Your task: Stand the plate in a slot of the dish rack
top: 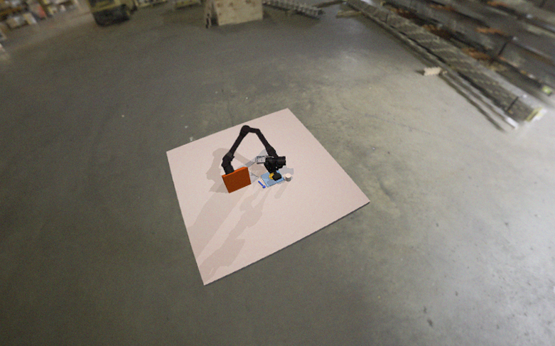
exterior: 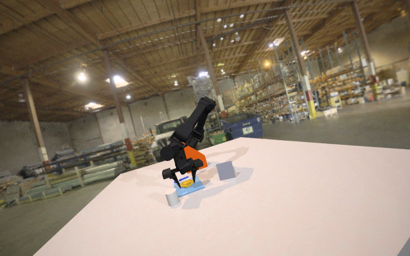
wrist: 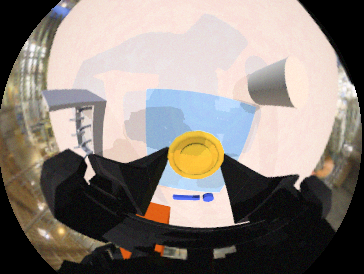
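My gripper tip is now right at the light blue pad. The rest, counted from my gripper tip: yellow plate: 10 mm above; blue utensil: 100 mm behind, 40 mm to the right; white cup: 110 mm ahead, 60 mm to the right, 20 mm above.
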